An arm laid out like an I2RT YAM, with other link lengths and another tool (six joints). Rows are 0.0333 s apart.
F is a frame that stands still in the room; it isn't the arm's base.
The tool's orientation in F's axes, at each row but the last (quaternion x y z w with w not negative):
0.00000 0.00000 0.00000 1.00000
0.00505 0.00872 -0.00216 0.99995
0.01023 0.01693 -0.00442 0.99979
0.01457 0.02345 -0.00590 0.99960
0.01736 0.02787 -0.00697 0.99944
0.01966 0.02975 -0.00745 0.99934
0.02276 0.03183 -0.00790 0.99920
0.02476 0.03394 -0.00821 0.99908
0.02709 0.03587 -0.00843 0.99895
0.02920 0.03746 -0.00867 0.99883
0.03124 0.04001 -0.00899 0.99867
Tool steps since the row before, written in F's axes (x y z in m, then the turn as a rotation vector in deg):
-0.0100 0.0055 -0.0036 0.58 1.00 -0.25
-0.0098 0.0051 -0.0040 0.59 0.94 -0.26
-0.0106 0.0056 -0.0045 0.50 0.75 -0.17
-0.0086 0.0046 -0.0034 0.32 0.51 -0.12
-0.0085 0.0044 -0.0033 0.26 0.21 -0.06
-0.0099 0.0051 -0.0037 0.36 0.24 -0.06
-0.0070 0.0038 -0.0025 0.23 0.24 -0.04
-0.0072 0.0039 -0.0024 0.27 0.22 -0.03
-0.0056 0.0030 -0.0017 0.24 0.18 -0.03
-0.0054 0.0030 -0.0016 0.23 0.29 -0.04
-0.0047 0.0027 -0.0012 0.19 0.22 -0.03
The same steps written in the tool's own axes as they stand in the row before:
-0.0100 0.0055 -0.0036 0.58 1.00 -0.25
-0.0098 0.0050 -0.0042 0.59 0.94 -0.26
-0.0105 0.0054 -0.0050 0.50 0.75 -0.17
-0.0085 0.0044 -0.0039 0.32 0.51 -0.12
-0.0084 0.0042 -0.0039 0.26 0.21 -0.05
-0.0097 0.0048 -0.0045 0.36 0.24 -0.05
-0.0069 0.0036 -0.0031 0.23 0.24 -0.04
-0.0071 0.0036 -0.0031 0.27 0.22 -0.02
-0.0055 0.0028 -0.0023 0.24 0.18 -0.02
-0.0053 0.0028 -0.0022 0.23 0.29 -0.04
-0.0046 0.0025 -0.0017 0.19 0.22 -0.03

